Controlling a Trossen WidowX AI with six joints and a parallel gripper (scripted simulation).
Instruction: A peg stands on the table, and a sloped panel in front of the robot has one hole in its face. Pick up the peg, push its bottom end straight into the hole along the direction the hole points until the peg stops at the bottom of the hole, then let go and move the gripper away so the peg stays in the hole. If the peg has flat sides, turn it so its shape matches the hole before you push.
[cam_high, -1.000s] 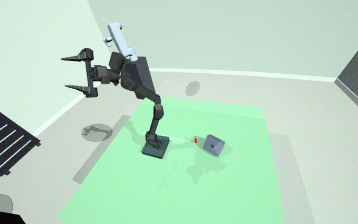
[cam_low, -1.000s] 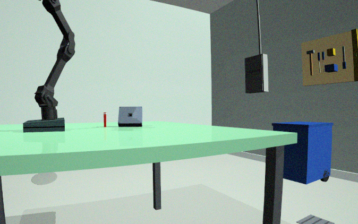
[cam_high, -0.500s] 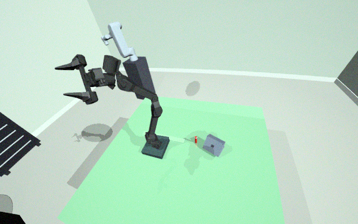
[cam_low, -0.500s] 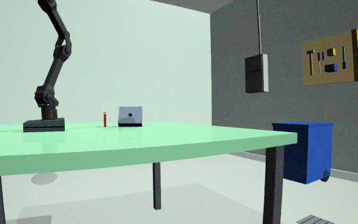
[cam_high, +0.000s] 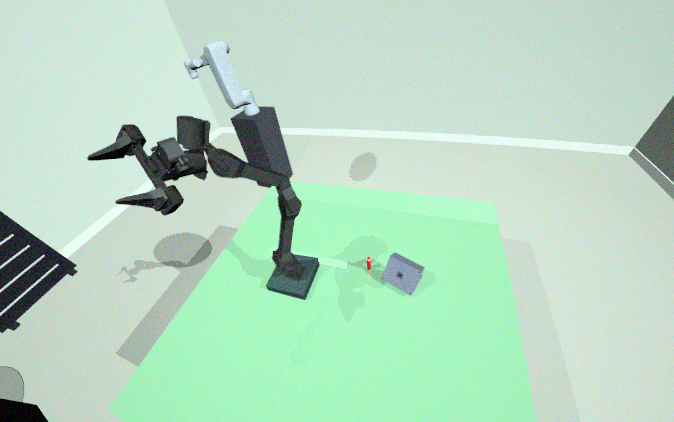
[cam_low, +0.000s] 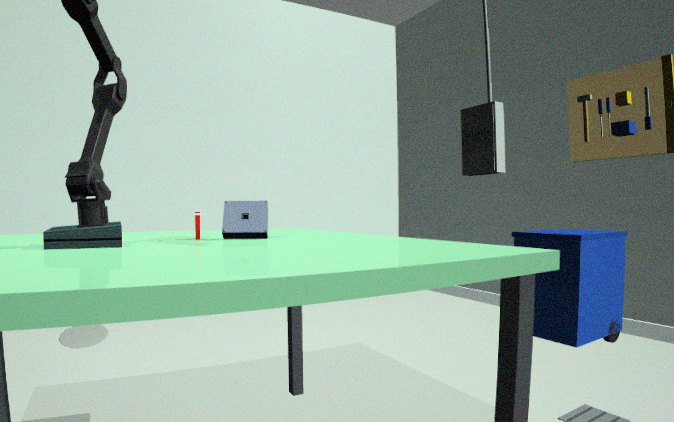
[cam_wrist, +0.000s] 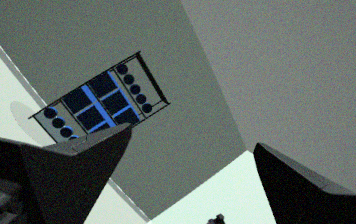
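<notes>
The red square peg lies 350 mm ahead of my gripper tip, 410 mm to the left of it and 650 mm below it. From my gripper tip the other things lie so: panel 490 mm ahead, 400 mm to the left, 660 mm below.
</notes>
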